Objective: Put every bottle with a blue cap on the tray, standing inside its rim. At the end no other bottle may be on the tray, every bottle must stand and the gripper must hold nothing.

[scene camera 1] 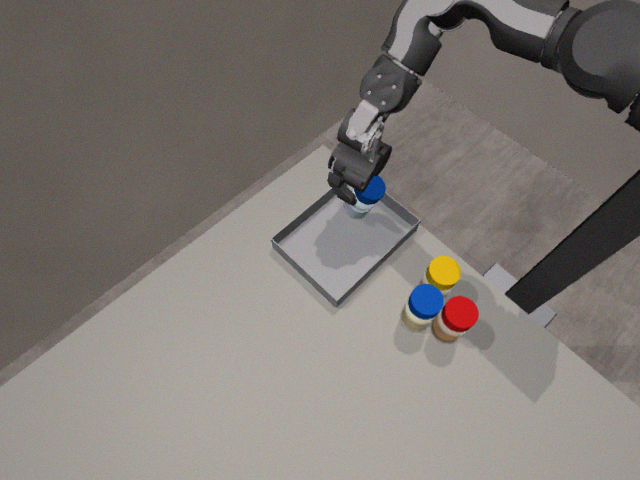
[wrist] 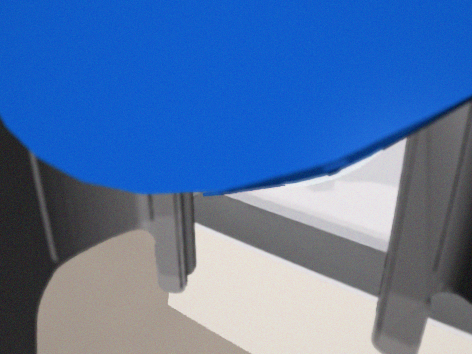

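Observation:
A clear bottle with a blue cap (scene camera 1: 370, 191) (wrist: 225, 90) is between the fingers of my gripper (scene camera 1: 360, 200) (wrist: 280, 198), which is shut on it. It looks close to upright, at the back corner of the grey tray (scene camera 1: 305, 273) (wrist: 300, 250), inside the rim as seen from above. Whether its base touches the tray floor cannot be told. The cap hides much of the wrist view. A second blue-capped bottle (scene camera 1: 425, 302), with pale yellowish contents, stands on the table to the right of the tray, outside its rim.
A yellow-capped bottle (scene camera 1: 443, 272) stands close behind the second blue-capped bottle. A red-capped bottle (scene camera 1: 459, 314) stands close to its right. The table edge runs near the tray's back corner. A dark post (scene camera 1: 578, 248) rises beyond the table's right edge.

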